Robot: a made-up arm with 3 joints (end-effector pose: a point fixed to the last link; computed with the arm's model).
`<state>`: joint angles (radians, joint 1 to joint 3).
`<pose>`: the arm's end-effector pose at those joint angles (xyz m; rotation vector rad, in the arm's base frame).
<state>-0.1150 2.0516 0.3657</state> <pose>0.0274 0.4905 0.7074 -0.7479 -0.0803 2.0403</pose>
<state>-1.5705 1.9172 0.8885</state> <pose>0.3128 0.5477 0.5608 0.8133 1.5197 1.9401</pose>
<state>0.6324 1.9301 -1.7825</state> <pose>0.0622 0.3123 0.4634 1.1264 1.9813 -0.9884</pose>
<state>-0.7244 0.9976 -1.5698</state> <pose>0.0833 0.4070 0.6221 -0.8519 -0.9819 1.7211</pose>
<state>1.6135 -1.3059 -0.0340</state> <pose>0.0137 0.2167 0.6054 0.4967 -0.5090 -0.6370</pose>
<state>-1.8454 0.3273 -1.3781</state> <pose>0.2279 0.4710 0.5447 -0.1071 0.6998 1.8921</pose>
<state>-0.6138 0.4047 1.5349</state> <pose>0.3369 0.3201 0.4597 0.5368 1.8473 -0.1298</pose>
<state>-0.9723 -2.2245 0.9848</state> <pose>0.1253 0.2187 0.7247 0.0547 0.9844 -2.7057</pose>
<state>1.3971 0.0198 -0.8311</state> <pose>0.0227 0.4829 0.5714 -1.4121 -1.1008 -0.2549</pose>
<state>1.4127 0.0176 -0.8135</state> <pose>0.0208 0.4823 0.5723 -1.3940 -1.1068 -0.2633</pose>
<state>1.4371 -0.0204 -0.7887</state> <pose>0.0192 0.4791 0.5775 -1.3418 -1.0994 -0.2936</pose>
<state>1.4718 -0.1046 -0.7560</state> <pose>0.0175 0.4713 0.5880 -1.2445 -1.0756 -0.3489</pose>
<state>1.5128 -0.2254 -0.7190</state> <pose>0.0155 0.4580 0.6014 -1.1099 -1.0398 -0.4185</pose>
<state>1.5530 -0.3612 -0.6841</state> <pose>0.0133 0.4403 0.6139 -0.9603 -0.9989 -0.4870</pose>
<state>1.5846 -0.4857 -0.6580</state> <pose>0.0116 0.4222 0.6228 -0.8261 -0.9597 -0.5420</pose>
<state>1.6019 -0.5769 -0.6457</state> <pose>0.0113 0.4086 0.6279 -0.7339 -0.9271 -0.5780</pose>
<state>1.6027 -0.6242 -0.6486</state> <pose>0.0126 0.4022 0.6303 -0.6967 -0.9040 -0.5951</pose>
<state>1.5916 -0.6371 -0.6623</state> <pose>0.0150 0.4020 0.6313 -0.7021 -0.8890 -0.5989</pose>
